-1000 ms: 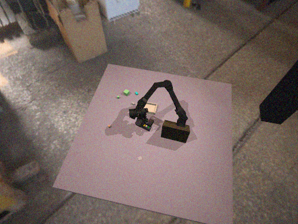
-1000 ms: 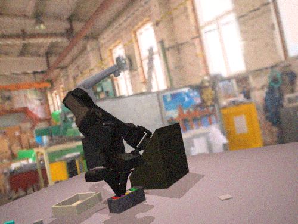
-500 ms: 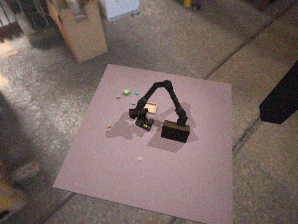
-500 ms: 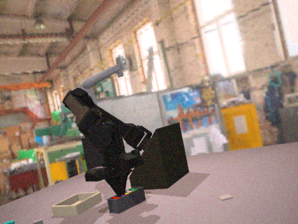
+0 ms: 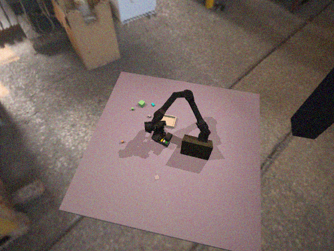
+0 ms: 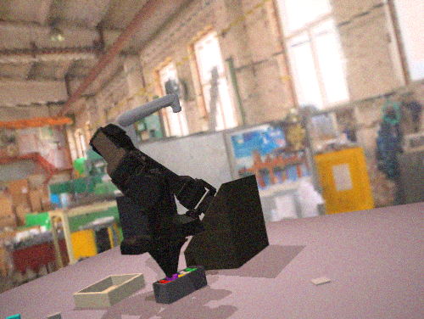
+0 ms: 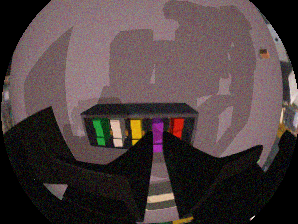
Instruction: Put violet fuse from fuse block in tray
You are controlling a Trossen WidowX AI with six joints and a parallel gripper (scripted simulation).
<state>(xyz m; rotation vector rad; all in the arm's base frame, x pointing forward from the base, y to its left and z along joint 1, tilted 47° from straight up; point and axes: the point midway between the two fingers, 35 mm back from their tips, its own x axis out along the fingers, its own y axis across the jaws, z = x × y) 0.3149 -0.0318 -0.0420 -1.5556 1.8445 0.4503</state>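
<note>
Right now my gripper tip is 19 cm to the left of the beige tray, 4 cm above it and 2 cm past it. Also, from my gripper tip: violet fuse (1 cm below); then grey bit (21 cm to the right, 13 cm ahead, 3 cm below); then teal bit (33 cm to the right, 13 cm ahead, 3 cm below).
</note>
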